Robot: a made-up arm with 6 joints. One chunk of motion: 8 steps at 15 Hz.
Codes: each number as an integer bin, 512 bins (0 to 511) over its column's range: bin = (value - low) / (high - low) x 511, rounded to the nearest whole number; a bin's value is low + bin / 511 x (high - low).
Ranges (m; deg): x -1.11..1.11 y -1.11..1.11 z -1.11..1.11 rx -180..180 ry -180..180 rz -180..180
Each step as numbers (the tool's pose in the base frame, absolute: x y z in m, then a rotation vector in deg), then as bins.
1 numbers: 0.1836 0.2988 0.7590 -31.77 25.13 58.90
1 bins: 298 324 430 210 291 339
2 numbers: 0.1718 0.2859 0.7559 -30.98 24.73 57.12
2 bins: 295 321 429 212 291 337
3 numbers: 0.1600 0.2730 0.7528 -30.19 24.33 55.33
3 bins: 292 318 429 213 290 334
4 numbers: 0.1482 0.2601 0.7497 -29.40 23.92 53.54
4 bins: 290 315 428 214 289 331
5 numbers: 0.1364 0.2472 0.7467 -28.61 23.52 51.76
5 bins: 287 312 427 215 289 329
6 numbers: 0.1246 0.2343 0.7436 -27.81 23.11 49.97
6 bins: 284 309 427 216 288 326
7 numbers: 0.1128 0.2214 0.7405 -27.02 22.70 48.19
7 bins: 281 306 426 217 288 324
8 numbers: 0.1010 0.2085 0.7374 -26.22 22.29 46.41
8 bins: 279 303 425 218 287 321
